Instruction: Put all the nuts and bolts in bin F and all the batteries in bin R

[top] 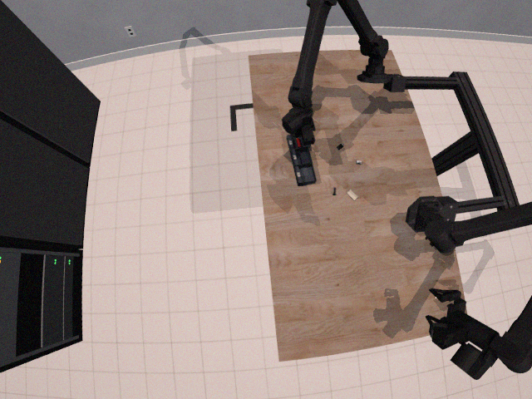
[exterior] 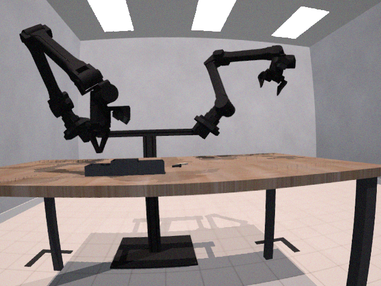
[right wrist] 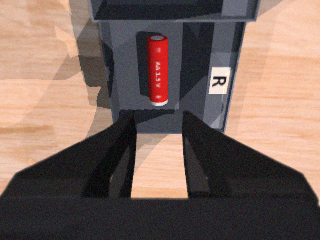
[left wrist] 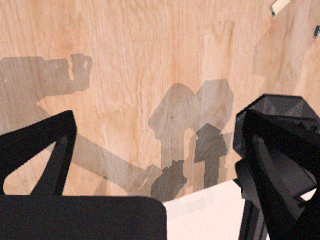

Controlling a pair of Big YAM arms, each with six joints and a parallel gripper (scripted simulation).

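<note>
The black bolt is 110 mm behind my right hand, 280 mm to the left of it and 70 mm below it. Round my right hand: black three-compartment bin row: 10 mm ahead, 90 mm to the left, 60 mm below; then silver piece: 270 mm behind, 150 mm to the left, 70 mm below; then red battery: 60 mm below.
</note>
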